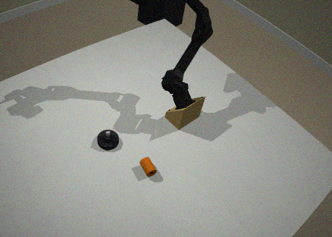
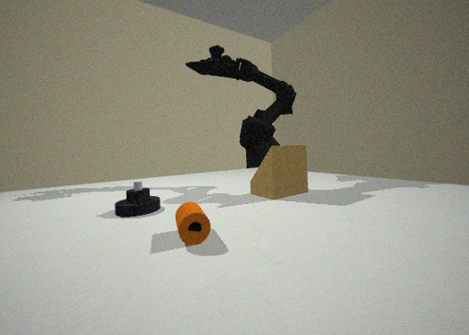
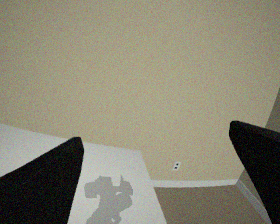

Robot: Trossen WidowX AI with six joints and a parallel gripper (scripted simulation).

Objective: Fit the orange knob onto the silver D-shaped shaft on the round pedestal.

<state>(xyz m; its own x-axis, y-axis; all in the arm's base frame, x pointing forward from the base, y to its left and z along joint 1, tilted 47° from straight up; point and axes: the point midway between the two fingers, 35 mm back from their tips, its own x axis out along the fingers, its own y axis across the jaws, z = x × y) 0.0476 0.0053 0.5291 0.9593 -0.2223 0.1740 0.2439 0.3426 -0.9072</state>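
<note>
Now: the orange knob 23 cm ahead of my gripper tip, 45 cm to the left of it and 44 cm below it. Also, from my gripper tip: round black pedestal (26 cm ahead, 27 cm to the left, 43 cm below).
</note>
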